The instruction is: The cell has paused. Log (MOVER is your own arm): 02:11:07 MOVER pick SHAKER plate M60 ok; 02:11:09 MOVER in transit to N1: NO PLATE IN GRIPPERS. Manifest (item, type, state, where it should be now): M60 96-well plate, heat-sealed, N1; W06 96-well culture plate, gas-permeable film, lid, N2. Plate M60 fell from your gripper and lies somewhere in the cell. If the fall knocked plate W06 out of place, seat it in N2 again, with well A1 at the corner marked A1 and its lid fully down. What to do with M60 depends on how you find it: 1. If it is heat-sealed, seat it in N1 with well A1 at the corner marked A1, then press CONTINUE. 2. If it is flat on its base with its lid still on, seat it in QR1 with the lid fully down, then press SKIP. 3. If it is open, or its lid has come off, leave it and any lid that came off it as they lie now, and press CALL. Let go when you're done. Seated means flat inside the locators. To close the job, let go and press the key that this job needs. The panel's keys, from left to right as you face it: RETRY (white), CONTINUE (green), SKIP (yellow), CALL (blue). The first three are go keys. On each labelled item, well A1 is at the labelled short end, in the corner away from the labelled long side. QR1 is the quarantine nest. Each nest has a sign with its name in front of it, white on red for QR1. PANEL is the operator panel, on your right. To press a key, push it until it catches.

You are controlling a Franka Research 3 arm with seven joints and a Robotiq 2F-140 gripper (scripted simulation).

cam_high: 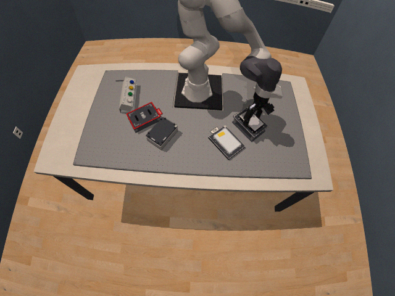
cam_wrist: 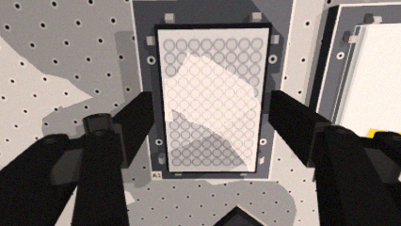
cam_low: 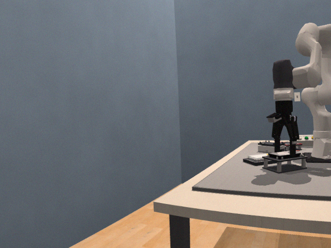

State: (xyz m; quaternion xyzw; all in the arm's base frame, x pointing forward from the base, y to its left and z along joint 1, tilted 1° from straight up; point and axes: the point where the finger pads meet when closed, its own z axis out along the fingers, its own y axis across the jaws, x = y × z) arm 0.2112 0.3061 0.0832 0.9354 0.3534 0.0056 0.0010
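Now: hand 2 cm above the plate M60. Round my hand: plate W06: 11 cm ahead, 13 cm to the right, 5 cm below; shaker block: 12 cm ahead, 48 cm to the right, 3 cm below; A1 mark: 9 cm behind, 1 cm to the right, 3 cm below.
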